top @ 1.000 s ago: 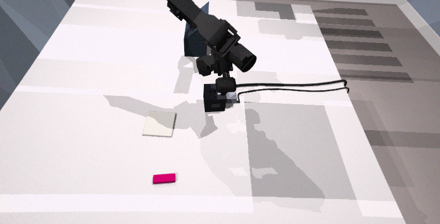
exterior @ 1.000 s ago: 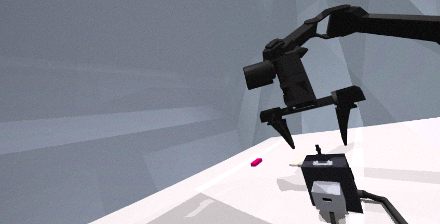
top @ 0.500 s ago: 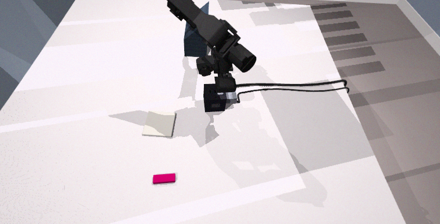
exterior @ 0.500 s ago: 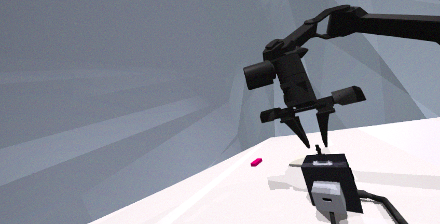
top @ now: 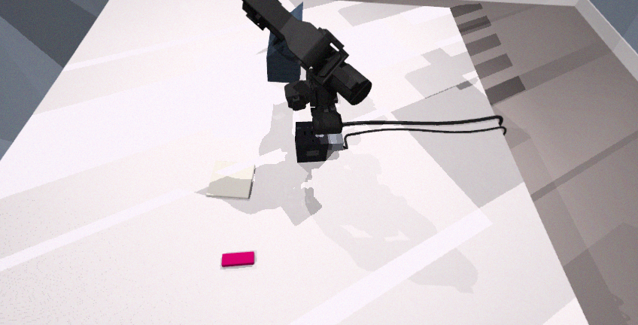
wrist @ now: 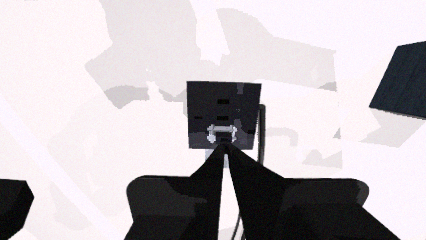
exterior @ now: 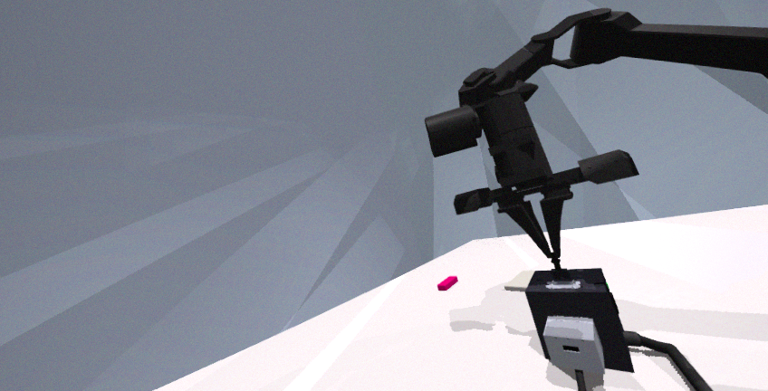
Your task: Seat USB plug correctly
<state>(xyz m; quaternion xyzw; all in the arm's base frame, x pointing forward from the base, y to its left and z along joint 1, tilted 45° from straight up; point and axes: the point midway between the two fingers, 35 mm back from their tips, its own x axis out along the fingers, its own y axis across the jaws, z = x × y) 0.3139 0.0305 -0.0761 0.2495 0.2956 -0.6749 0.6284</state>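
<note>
Now: gripper tip 40 mm above the socket. Also, from my gripper tip: pink block (290 mm ahead, 190 mm to the right, 100 mm below); flat pad (90 mm ahead, 220 mm to the right, 100 mm below); usb plug (20 mm below).
</note>
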